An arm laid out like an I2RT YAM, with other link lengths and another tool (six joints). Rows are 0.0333 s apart.
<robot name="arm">
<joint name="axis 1" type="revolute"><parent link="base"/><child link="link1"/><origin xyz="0 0 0.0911"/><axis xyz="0 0 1"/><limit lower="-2.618" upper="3.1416"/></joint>
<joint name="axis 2" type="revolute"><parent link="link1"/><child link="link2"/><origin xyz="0.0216 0.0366 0.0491"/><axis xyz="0 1 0"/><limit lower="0" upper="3.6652"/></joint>
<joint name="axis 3" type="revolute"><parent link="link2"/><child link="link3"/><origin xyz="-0.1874 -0.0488 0"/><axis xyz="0 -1 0"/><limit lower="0" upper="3.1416"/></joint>
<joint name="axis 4" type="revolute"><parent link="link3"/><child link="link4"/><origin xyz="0.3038 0.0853 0.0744"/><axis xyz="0 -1 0"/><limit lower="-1.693" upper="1.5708"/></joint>
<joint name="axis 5" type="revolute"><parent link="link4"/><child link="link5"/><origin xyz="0.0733 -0.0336 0.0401"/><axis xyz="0 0 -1"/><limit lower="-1.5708" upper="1.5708"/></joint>
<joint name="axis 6" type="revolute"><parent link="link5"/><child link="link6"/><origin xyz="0.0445 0 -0.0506"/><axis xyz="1 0 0"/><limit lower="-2.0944" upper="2.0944"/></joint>
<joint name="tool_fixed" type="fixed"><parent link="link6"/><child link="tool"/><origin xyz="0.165 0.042 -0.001" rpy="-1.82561 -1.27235 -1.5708"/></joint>
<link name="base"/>
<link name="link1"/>
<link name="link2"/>
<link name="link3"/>
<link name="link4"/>
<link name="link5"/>
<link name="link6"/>
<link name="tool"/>
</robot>
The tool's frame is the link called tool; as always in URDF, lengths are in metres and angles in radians.
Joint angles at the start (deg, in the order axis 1, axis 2, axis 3, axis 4, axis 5, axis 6): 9.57 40.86 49.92 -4.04 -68.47 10.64
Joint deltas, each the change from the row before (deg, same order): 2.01 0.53 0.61 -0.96 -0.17 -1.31; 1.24 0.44 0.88 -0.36 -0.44 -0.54; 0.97 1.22 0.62 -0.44 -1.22 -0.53; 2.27 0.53 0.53 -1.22 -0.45 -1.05; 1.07 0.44 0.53 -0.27 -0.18 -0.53; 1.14 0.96 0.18 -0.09 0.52 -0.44; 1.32 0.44 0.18 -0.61 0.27 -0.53; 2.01 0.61 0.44 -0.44 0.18 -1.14; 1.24 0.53 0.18 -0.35 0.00 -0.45; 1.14 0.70 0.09 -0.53 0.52 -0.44; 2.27 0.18 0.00 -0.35 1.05 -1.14; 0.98 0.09 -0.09 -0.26 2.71 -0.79; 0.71 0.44 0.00 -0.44 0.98 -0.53; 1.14 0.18 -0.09 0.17 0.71 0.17
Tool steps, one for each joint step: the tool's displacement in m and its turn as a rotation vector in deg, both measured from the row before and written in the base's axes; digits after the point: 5 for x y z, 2 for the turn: -0.01008 0.00827 -0.00101 -0.42 -0.42 2.14; -0.00821 0.00471 0.00293 -0.10 -0.62 1.66; -0.00586 0.00421 -0.00269 -0.38 0.47 2.18; -0.01303 0.00819 -0.00179 -0.42 0.13 2.70; -0.00590 0.00376 0.00076 -0.08 -0.36 1.24; -0.00098 0.00527 -0.00354 -0.27 0.39 0.62; -0.00525 0.00498 -0.00227 -0.29 0.29 1.05; -0.00960 0.00705 -0.00143 -0.20 -0.57 1.83; -0.00571 0.00442 -0.00220 -0.25 0.20 1.24; -0.00262 0.00487 -0.00404 -0.44 0.60 0.63; -0.00966 0.00772 -0.00254 -0.19 -0.68 1.24; 0.00396 0.00553 -0.00273 -0.28 -0.46 -1.71; 0.00043 0.00362 -0.00379 -0.44 0.22 -0.25; -0.00395 0.00426 -0.00128 -0.10 0.23 0.43
